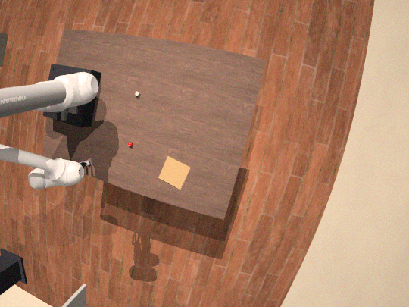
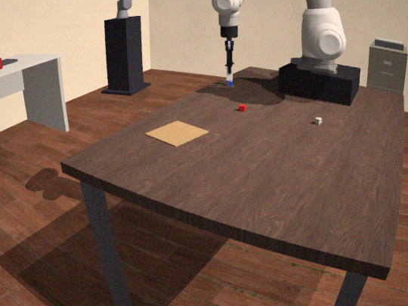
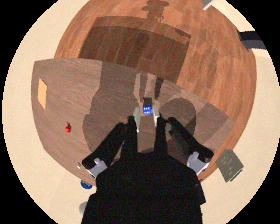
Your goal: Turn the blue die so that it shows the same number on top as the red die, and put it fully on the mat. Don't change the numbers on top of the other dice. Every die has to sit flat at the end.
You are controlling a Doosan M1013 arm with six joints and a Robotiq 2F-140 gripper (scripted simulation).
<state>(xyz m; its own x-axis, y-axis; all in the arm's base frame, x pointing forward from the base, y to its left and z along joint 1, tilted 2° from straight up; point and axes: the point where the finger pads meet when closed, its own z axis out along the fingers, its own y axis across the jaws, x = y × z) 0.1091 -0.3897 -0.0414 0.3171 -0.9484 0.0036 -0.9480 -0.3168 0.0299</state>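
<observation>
The blue die lies 50 mm below my hand. Also, from my hand: white die 320 mm ahead, 430 mm to the left, 50 mm below; tan mat 560 mm ahead, 20 mm to the left, 60 mm below; red die 300 mm ahead, 150 mm to the left, 50 mm below.
</observation>
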